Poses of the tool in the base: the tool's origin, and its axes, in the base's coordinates. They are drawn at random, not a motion.
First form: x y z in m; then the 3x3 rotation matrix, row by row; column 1 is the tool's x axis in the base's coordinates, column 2 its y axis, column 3 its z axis. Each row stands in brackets.
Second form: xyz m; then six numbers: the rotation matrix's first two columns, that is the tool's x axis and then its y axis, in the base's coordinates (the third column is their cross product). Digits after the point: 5 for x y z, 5 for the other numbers.
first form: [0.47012 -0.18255 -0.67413], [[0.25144 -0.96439 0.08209], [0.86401 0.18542 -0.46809], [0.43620 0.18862 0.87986]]
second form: 0.47012 -0.18255 -0.67413 0.25144 0.86401 0.43620 -0.96439 0.18542 0.18862
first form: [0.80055 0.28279 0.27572], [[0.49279 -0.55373 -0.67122], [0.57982 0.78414 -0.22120], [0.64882 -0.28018 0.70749]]
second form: 0.80055 0.28279 0.27572 0.49279 0.57982 0.64882 -0.55373 0.78414 -0.28018
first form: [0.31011 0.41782 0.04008], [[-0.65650 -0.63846 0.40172], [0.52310 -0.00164 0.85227], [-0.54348 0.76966 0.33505]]
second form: 0.31011 0.41782 0.04008 -0.65650 0.52310 -0.54348 -0.63846 -0.00164 0.76966
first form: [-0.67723 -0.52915 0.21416], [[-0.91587 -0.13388 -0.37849], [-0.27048 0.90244 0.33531], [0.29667 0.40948 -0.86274]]
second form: -0.67723 -0.52915 0.21416 -0.91587 -0.27048 0.29667 -0.13388 0.90244 0.40948
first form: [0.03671 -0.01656 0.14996], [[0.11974 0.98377 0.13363], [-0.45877 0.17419 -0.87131], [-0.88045 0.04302 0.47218]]
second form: 0.03671 -0.01656 0.14996 0.11974 -0.45877 -0.88045 0.98377 0.17419 0.04302
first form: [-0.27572 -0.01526 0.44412], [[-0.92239 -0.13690 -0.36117], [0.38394 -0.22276 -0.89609], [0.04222 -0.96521 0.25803]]
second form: -0.27572 -0.01526 0.44412 -0.92239 0.38394 0.04222 -0.13690 -0.22276 -0.96521
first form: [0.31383 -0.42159 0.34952], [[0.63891 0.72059 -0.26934], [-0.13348 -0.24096 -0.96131], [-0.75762 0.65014 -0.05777]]
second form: 0.31383 -0.42159 0.34952 0.63891 -0.13348 -0.75762 0.72059 -0.24096 0.65014
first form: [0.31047 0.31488 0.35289], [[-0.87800 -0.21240 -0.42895], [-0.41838 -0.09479 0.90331], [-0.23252 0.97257 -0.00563]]
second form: 0.31047 0.31488 0.35289 -0.87800 -0.41838 -0.23252 -0.21240 -0.09479 0.97257
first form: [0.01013 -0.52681 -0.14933], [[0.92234 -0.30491 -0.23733], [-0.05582 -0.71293 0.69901], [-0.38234 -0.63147 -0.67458]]
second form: 0.01013 -0.52681 -0.14933 0.92234 -0.05582 -0.38234 -0.30491 -0.71293 -0.63147
